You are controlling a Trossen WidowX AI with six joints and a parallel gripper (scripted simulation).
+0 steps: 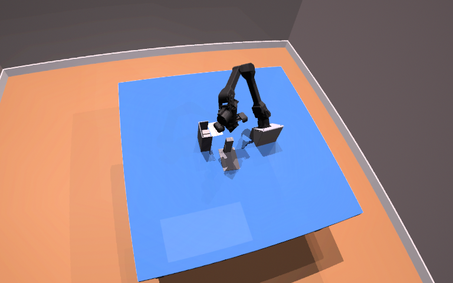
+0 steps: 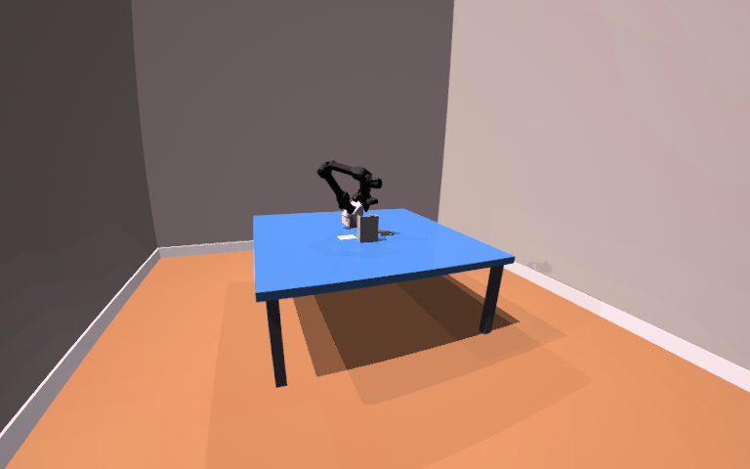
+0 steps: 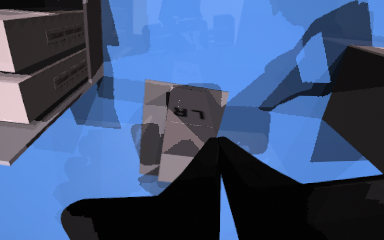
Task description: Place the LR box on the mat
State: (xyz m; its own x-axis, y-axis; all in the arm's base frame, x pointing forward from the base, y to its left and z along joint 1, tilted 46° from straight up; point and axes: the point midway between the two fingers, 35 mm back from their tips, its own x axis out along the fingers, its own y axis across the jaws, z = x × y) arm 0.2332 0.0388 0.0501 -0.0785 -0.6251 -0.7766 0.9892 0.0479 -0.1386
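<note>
Now: the white box 10 mm ahead of my gripper tip, 30 mm to the left of it and 80 mm below it. The rest, counted from my gripper tip: flat white piece 30 mm ahead, 140 mm to the right, 140 mm below; grey mat 20 mm ahead, 90 mm to the left, 140 mm below.
</note>
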